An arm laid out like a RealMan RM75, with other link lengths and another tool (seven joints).
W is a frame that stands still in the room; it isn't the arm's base.
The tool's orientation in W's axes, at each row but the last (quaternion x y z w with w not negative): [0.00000, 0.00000, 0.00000, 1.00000]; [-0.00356, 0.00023, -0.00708, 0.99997]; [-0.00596, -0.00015, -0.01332, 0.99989]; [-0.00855, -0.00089, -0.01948, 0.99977]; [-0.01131, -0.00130, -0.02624, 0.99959]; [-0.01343, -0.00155, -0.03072, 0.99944]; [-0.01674, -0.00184, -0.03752, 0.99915]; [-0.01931, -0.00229, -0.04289, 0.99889]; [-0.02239, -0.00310, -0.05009, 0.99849]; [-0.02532, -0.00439, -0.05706, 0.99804]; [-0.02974, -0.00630, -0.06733, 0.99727]
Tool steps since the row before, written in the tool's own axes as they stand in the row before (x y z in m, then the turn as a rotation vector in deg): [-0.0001, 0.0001, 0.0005, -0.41, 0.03, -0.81]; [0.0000, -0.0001, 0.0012, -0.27, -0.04, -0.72]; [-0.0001, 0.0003, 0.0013, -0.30, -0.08, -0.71]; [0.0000, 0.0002, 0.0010, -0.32, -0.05, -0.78]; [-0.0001, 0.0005, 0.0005, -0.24, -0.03, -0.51]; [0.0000, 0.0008, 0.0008, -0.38, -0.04, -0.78]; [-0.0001, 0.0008, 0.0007, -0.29, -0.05, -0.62]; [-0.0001, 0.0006, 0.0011, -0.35, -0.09, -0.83]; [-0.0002, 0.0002, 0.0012, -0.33, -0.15, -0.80]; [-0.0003, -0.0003, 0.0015, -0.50, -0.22, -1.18]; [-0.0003, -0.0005, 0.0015, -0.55, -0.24, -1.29]
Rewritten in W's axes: [-0.0001, 0.0001, 0.0005, -0.41, 0.03, -0.81]; [0.0000, -0.0001, 0.0012, -0.27, -0.04, -0.72]; [-0.0001, 0.0003, 0.0013, -0.30, -0.08, -0.71]; [0.0000, 0.0002, 0.0010, -0.32, -0.05, -0.78]; [-0.0001, 0.0005, 0.0005, -0.24, -0.03, -0.51]; [0.0000, 0.0008, 0.0008, -0.38, -0.04, -0.78]; [0.0000, 0.0008, 0.0007, -0.29, -0.05, -0.62]; [-0.0001, 0.0006, 0.0011, -0.35, -0.09, -0.83]; [-0.0002, 0.0003, 0.0012, -0.34, -0.15, -0.80]; [-0.0003, -0.0002, 0.0015, -0.51, -0.22, -1.17]; [-0.0004, -0.0004, 0.0015, -0.57, -0.24, -1.28]
